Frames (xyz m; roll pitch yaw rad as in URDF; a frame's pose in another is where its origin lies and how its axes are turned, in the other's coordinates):
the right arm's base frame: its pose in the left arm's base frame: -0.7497 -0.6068 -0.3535 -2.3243 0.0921 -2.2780
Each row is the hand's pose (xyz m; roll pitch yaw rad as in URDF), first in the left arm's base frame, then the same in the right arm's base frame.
Working: the left arm's base frame: its pose in the right arm's base frame: -0.9769 -0.3133 -0.0531 -2.5828 -0.6376 -2.5067

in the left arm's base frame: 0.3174 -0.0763 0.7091 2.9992 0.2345 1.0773
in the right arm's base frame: -1.1897 -1.0173 -0.3147 0.6726 -0.0677 2.7577
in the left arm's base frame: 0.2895 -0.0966 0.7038 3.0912 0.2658 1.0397
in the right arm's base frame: -1.1558 -1.0102 -0.3191 0.7737 -0.1157 2.7598
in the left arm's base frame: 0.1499 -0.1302 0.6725 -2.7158 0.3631 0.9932
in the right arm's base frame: -1.0371 -0.9376 -0.3665 1.2714 -0.2138 2.7168
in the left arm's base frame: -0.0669 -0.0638 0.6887 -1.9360 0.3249 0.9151
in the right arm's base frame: -0.9486 -0.8132 -0.5349 2.0595 -0.2439 2.7961
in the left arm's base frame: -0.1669 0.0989 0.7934 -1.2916 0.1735 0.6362
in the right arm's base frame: -1.0167 -0.7609 -0.7351 2.6837 -0.3469 3.1014
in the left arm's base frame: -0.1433 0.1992 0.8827 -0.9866 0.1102 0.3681
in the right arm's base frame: -1.1161 -0.7873 -0.8246 2.9233 -0.4945 -2.9300
